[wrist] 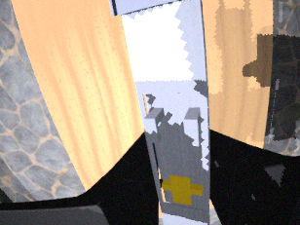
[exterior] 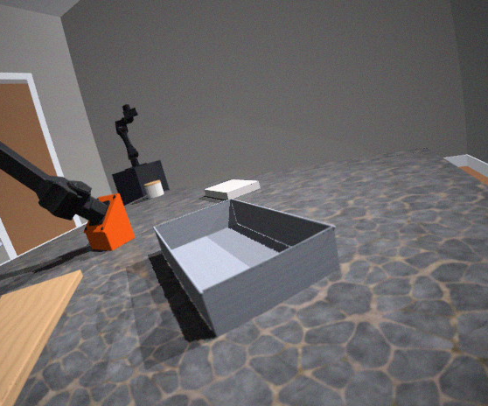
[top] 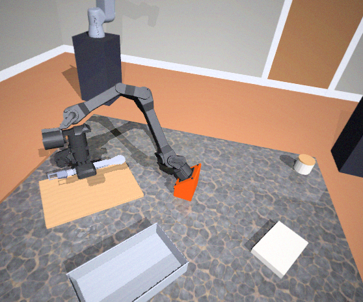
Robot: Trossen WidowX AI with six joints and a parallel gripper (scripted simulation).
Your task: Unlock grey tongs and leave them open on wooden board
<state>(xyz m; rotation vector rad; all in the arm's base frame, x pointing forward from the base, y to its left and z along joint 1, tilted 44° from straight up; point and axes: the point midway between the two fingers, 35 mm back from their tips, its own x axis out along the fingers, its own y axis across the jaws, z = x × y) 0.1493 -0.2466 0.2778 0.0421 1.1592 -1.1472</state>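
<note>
Right now the wooden board is 1 cm behind my gripper tip, 1 cm to the left of it and 8 cm below it. Round my gripper tip: white flat block (2 cm ahead, 76 cm to the left, 8 cm below); then grey roasting tin (26 cm ahead, 30 cm to the left, 6 cm below); then yellow lock piece (1 cm to the left, 4 cm above).
</note>
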